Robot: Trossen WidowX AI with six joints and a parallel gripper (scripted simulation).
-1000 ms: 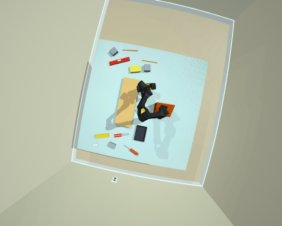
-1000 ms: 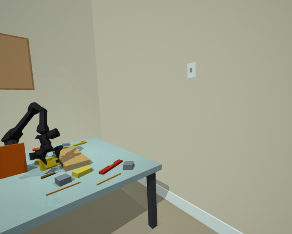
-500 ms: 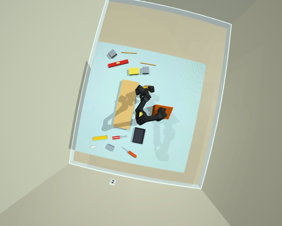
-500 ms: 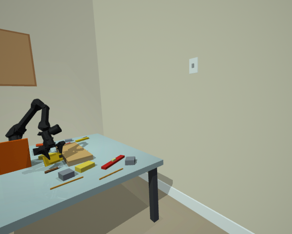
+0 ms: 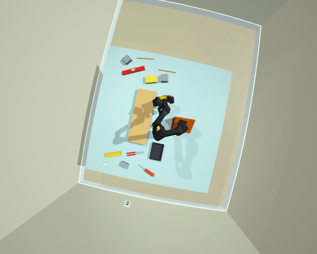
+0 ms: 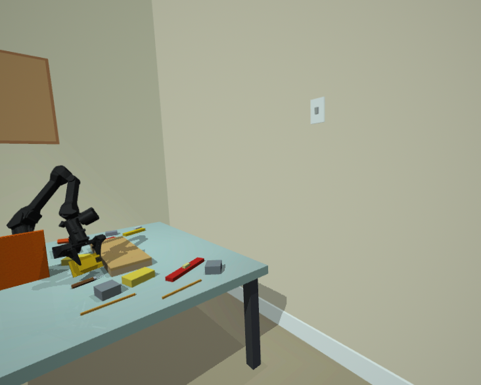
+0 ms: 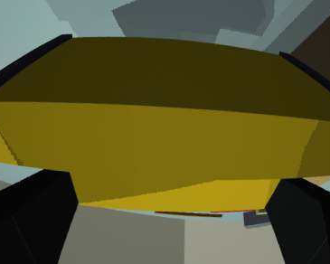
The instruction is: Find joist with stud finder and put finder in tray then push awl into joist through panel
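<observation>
The yellow stud finder is 1 cm ahead of my gripper tip, 1 cm to the left of it and 1 cm below it. Also, from my gripper tip: awl: 3 cm to the right, 7 cm below; then red level: 35 cm ahead, 20 cm to the right, 6 cm below; then dark tray: 9 cm behind, 51 cm to the left, 6 cm below.
</observation>
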